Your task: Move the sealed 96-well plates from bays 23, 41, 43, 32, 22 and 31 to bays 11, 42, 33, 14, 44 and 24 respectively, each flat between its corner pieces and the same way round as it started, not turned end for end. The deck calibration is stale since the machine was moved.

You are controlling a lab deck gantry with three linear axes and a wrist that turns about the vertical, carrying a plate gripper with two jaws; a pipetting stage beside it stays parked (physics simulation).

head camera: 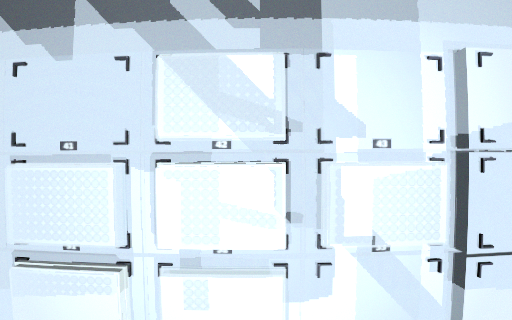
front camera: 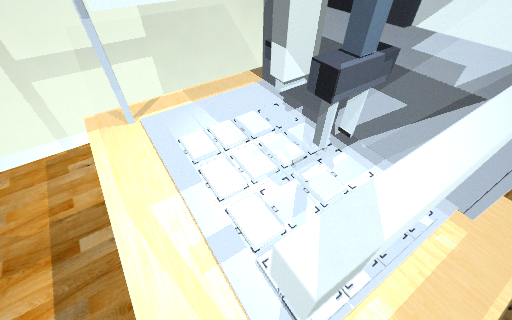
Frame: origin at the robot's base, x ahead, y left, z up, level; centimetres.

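Seen in the pictures: gripper, fingertip midpoint: (front camera: 332,139); robot's base, link origin: (front camera: 178,141).
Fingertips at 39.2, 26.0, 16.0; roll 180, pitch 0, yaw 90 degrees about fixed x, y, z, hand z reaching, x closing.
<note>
Offsets run from my fingertips to a thing's top centre, as dx, dy, dz. "*": to the spot under its first point.
My gripper (front camera: 334,140) is open and empty, raised over the deck in the front view; it does not show in the head view. Sealed plates lie in bay 42 {* -16.4, +10.3, -14.5} (head camera: 221,97), bay 33 {* -0.4, -0.1, -14.5} (head camera: 387,205) (front camera: 323,181), bay 32 {* -16.4, +0.0, -14.5} (head camera: 221,206) (front camera: 282,148), bay 31 {* -32.8, +0.0, -14.5} (head camera: 60,204) (front camera: 253,123) and bay 22 {* -16.5, -9.0, -14.5} (head camera: 222,297) (front camera: 255,160). A plate {-33.0, -21.5, -14.5} (front camera: 199,146) lies in bay 11. Bay 41 {* -32.8, +10.8, -16.0} (head camera: 70,100), bay 43 {* +1.3, +10.4, -16.0} (head camera: 395,100) and bay 23 {* -0.2, -10.0, -16.0} (front camera: 291,199) hold no plate. Bay 44 {* +12.2, +10.6, -14.5} (head camera: 502,97) and bay 24 {* +12.6, -10.0, -14.5} (head camera: 502,295) show partly, with no plate visible. A beam hides bay 14 in the front view.
Other plates lie in bay 21 {* -31.8, -11.5, -14.5} (front camera: 227,134) (head camera: 65,300), bay 12 {* -16.0, -21.5, -14.5} (front camera: 223,176) and bay 13 {* +0.6, -21.6, -14.5} (front camera: 256,220). A large white beam (front camera: 345,235) crosses above the deck's near right side. A white column (front camera: 295,45) stands behind the plates, left of the gripper. Glare washes out plate edges.
</note>
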